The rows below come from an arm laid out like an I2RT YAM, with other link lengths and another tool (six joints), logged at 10 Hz.
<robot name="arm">
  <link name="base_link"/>
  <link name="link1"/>
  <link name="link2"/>
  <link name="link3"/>
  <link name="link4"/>
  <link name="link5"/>
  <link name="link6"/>
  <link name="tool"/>
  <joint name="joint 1" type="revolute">
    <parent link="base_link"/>
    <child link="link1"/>
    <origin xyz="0 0 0.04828"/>
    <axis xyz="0 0 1"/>
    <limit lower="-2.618" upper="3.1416"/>
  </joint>
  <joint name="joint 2" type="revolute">
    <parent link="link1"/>
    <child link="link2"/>
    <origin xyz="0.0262 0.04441 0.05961"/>
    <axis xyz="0 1 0"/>
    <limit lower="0" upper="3.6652"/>
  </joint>
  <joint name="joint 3" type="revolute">
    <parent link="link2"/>
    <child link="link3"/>
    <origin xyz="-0.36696 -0.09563 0"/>
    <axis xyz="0 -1 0"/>
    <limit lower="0" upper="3.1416"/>
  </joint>
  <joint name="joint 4" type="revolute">
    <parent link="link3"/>
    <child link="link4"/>
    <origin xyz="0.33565 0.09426 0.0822"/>
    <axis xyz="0 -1 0"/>
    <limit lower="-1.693" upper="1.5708"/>
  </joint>
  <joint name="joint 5" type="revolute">
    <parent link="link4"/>
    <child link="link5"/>
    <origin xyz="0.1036 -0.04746 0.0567"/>
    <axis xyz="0 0 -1"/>
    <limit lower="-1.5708" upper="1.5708"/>
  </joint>
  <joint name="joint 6" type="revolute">
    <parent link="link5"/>
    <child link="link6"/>
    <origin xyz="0.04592 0 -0.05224"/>
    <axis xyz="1 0 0"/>
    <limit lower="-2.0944" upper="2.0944"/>
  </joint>
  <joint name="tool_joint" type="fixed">
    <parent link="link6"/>
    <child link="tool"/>
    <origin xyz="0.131 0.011 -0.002" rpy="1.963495 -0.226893 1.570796"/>
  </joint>
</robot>
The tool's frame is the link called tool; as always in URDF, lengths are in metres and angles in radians.
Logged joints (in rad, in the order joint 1, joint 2, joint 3, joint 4, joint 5, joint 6), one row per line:
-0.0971 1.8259 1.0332 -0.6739 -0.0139 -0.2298
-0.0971 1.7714 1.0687 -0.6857 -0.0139 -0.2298
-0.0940 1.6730 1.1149 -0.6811 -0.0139 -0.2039
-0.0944 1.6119 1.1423 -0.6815 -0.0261 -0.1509
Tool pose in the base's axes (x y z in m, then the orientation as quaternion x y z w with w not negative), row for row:
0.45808 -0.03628 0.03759 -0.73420 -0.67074 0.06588 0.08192
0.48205 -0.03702 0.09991 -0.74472 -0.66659 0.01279 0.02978
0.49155 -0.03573 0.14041 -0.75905 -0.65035 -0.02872 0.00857
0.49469 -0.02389 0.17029 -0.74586 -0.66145 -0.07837 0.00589
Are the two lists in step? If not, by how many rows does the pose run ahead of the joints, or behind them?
The pose runs 1 row ahead of the joints: the pose in row i belongs to the joints in row i + 1.
